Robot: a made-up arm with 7 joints.
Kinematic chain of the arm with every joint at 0, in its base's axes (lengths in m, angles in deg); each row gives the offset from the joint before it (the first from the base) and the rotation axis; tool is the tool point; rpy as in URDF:
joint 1: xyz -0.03 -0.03 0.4 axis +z
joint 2: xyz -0.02 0 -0.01 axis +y
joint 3: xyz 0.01 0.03 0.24 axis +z
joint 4: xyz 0.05 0 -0.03 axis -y
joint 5: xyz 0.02 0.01 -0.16 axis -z
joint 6: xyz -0.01 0.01 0 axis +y
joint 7: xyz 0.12 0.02 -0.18 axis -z
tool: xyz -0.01 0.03 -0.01 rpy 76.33 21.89 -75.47
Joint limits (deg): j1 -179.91..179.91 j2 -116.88..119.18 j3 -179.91..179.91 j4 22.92..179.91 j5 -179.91..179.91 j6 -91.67..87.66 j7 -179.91..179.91
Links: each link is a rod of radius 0.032 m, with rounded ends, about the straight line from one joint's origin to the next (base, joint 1, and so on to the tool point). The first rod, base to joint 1, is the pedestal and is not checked.
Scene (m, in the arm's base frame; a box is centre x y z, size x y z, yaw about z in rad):
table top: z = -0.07
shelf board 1: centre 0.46 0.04 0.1 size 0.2 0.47 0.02 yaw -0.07
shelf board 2: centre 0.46 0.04 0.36 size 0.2 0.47 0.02 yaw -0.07
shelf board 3: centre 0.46 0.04 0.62 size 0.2 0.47 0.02 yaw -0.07
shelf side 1: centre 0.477 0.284 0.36 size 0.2 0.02 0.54 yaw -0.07
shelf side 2: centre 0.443 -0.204 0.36 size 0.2 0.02 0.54 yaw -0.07
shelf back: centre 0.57 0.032 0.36 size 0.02 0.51 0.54 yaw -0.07
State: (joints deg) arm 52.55 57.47 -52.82 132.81 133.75 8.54 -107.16
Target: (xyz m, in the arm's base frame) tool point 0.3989 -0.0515 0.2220
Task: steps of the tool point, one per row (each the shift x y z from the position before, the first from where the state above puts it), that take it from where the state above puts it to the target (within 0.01 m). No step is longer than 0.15 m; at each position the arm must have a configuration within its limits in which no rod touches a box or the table.
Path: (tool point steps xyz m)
1: -0.0397 0.0122 0.0084
2: -0.0453 0.0065 0.0016
3: -0.0502 0.0004 -0.0036
4: -0.0537 -0.0059 -0.0064
5: 0.0365 -0.0551 -0.0949
6: 0.0056 -0.0835 -0.0906
7: -0.0363 -0.0938 -0.0767
8: 0.0744 -0.0057 -0.0040
9: 0.0646 -0.0040 0.0040

